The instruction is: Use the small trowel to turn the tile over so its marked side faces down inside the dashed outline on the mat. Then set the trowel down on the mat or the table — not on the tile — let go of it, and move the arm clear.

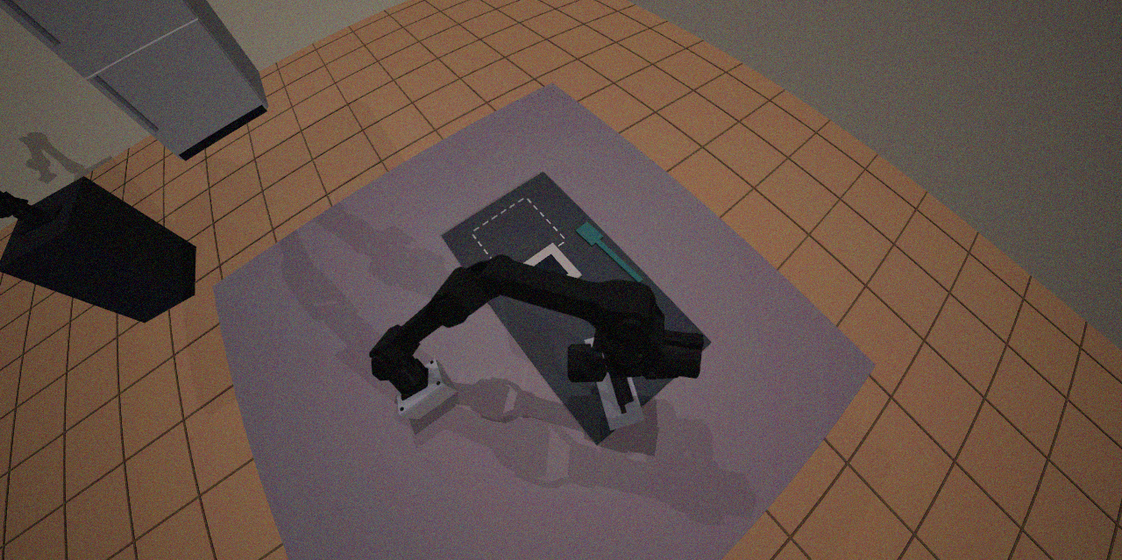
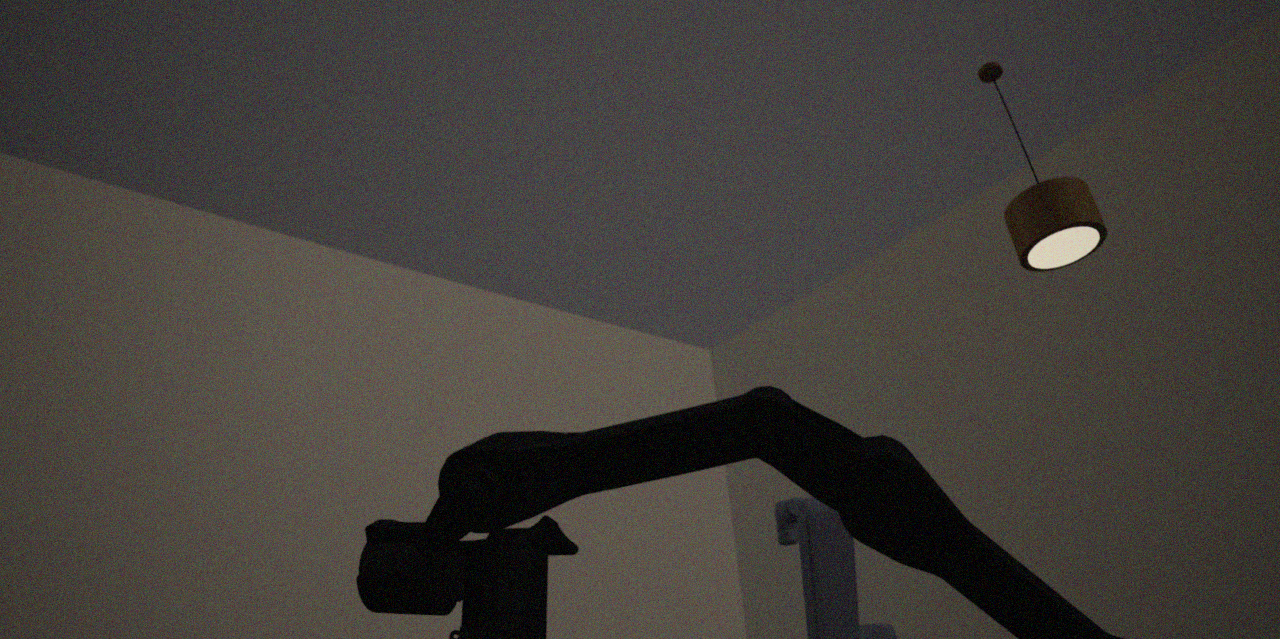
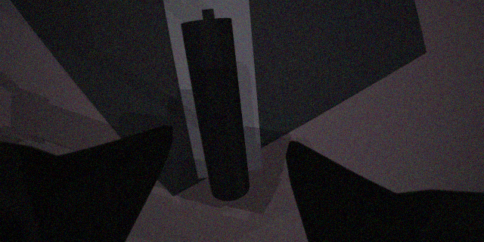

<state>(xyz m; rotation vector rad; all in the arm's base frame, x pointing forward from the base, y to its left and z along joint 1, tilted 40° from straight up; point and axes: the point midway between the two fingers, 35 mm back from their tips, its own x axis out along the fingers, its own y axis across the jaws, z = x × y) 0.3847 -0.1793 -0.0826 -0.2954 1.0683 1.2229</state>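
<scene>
Now: gripper tip 70 mm above the trowel and 20 mm to the right of it. Round my gripper tip: tan tile (300 mm to the left, 110 mm below); then teal T-shaped piece (290 mm to the left, 150 mm ahead, 110 mm below).
</scene>
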